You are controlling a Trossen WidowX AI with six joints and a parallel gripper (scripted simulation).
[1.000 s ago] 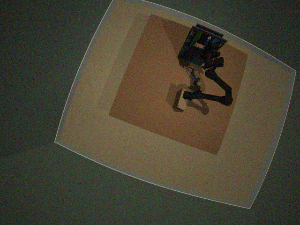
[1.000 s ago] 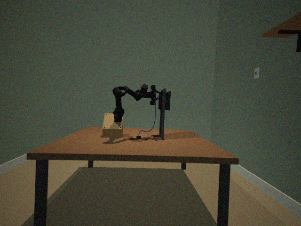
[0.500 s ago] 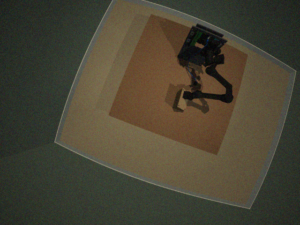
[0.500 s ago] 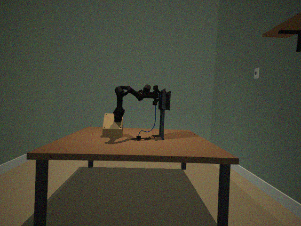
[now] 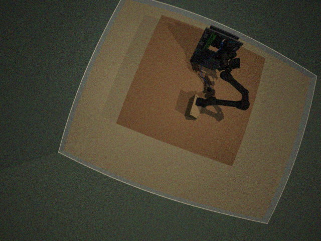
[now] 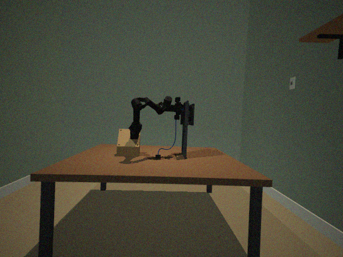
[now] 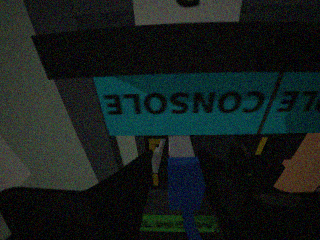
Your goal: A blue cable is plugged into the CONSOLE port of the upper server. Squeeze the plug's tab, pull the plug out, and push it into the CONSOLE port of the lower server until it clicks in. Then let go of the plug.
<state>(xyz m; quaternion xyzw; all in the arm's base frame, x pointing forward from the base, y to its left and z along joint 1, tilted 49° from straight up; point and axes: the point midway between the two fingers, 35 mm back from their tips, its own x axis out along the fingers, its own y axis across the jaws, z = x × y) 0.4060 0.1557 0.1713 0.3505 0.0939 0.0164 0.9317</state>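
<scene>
Now: gripper tip right at the blue plug.
</scene>
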